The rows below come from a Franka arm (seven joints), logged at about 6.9 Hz.
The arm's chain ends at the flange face. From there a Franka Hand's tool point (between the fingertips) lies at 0.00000 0.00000 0.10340 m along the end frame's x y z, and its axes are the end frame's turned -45 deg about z.
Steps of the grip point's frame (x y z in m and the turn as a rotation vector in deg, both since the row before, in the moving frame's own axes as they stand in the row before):
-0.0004, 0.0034, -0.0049, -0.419, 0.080, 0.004
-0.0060, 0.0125, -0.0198, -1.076, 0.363, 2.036
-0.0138, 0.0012, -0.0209, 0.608, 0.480, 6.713
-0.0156, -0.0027, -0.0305, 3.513, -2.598, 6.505
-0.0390, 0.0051, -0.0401, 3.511, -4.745, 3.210
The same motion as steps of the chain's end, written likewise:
0.0015, 0.0023, -0.0049, -0.240, 0.353, 0.004
0.0028, 0.0121, -0.0198, -0.504, 1.018, 2.036
-0.0088, 0.0120, -0.0209, 0.769, -0.091, 6.713
-0.0052, 0.0107, -0.0302, 0.647, -4.321, 6.505
-0.0134, 0.0299, -0.0396, -0.873, -5.838, 3.210

